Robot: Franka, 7 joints.
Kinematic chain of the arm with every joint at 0, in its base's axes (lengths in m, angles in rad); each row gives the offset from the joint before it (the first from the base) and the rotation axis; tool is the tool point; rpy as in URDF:
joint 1: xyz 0 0 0.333 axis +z
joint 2: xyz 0 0 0 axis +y
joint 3: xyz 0 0 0.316 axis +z
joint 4: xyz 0.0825 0 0 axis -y
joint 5: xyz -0.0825 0 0.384 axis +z
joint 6: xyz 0 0 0 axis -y
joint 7: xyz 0.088 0 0 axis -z
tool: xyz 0 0 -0.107 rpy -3.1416 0 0
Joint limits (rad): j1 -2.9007..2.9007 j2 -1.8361..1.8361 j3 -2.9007..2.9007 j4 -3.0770..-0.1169 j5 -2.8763..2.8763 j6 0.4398..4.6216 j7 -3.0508..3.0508
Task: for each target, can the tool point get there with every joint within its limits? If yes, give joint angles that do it. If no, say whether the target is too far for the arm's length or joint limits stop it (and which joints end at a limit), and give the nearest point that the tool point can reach.
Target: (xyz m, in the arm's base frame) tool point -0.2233 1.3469 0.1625
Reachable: no: too far | nearest point -0.1392 0.8398 0.2267 | short by 0.518 m
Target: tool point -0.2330 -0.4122 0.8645
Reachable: yes | joints 0.5268 -1.2680 -0.8153 -1.3688 -1.0059 3.9424 2.1227
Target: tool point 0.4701 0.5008 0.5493
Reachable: yes | joints 0.9692 0.7170 -0.0275 -0.7423 -0.7647 1.0863 -1.9170
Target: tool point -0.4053 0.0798 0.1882
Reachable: yes | joints 1.8537 0.8662 0.8134 -2.6888 -0.6392 3.9867 2.0655
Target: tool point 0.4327 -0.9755 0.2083
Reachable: no: too far | nearest point 0.3455 -0.7789 0.2334 | short by 0.217 m
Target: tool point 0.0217 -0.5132 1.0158
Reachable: yes | joints -2.0494 0.7684 2.0875 -0.6580 -0.1781 2.7745 1.7013
